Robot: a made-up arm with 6 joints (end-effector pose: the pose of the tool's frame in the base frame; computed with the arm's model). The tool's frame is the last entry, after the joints. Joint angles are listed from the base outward.
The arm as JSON. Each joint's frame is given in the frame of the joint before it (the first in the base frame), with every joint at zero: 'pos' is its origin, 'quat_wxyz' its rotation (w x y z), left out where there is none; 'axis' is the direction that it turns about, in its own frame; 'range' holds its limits. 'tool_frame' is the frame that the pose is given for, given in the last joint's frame.
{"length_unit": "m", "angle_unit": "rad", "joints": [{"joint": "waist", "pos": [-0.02, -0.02, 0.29], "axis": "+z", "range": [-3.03, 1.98]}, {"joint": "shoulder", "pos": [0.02, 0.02, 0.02], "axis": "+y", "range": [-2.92, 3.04]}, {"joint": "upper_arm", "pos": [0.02, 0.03, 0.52], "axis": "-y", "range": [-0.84, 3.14]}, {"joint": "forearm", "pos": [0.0, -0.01, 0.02], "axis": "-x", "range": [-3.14, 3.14]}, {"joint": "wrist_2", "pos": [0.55, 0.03, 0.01], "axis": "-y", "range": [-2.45, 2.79]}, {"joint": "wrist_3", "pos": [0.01, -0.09, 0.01], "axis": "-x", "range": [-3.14, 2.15]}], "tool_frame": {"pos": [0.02, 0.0, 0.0], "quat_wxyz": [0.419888, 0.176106, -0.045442, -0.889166]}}
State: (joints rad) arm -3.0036 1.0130 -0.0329 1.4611 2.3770 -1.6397
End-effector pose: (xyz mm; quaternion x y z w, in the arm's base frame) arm -808.8 -186.9 158.2 0.6410 -0.1064 -0.7593 0.0361
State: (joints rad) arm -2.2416 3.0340 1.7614 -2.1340 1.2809 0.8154
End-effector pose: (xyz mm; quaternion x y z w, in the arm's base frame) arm -94.7 -173.4 -749.5 0.0799 -0.2009 -0.0270 0.9760
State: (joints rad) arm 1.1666 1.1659 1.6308 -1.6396 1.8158 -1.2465
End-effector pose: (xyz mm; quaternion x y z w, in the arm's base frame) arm 366.9 903.6 697.5 -0.6452 -0.7124 -0.0533 0.2709
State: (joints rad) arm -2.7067 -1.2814 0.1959 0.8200 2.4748 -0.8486
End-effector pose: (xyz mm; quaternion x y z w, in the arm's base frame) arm 441.0 178.5 1002.8 -0.5032 -0.5287 -0.3124 0.6079
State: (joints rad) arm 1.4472 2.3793 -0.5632 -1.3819 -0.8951 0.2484
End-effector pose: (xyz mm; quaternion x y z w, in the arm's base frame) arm -81.2 -222.5 -154.5 0.8400 -0.0348 0.4561 0.2917
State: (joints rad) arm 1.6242 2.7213 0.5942 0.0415 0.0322 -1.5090
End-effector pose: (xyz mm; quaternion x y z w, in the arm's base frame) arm 2.0 -74.2 -688.1 -0.5960 0.0242 -0.7655 0.2412
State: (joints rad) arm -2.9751 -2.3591 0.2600 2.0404 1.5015 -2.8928
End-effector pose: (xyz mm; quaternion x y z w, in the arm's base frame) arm 843.4 20.3 178.1 0.4305 0.4861 0.7073 0.2795
